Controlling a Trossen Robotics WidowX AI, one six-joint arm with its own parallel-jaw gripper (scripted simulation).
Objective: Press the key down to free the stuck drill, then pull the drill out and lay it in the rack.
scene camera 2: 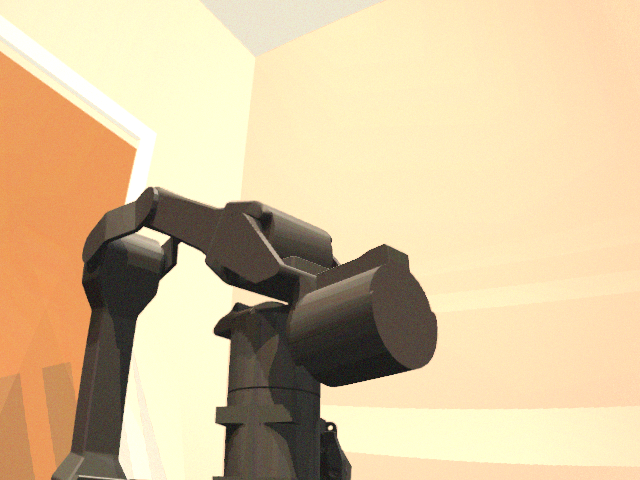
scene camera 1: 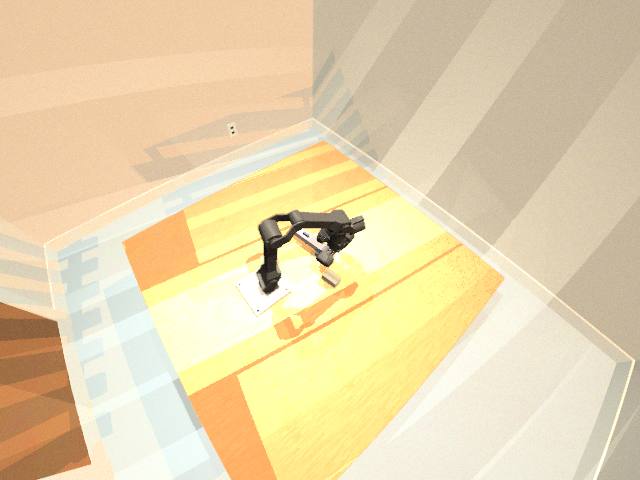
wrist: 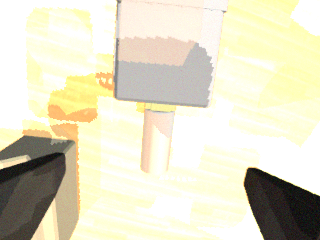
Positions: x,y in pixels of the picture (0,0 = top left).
Scene:
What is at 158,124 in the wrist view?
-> A drill.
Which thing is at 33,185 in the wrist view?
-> My gripper.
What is my gripper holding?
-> Nothing.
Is my gripper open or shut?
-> Open.

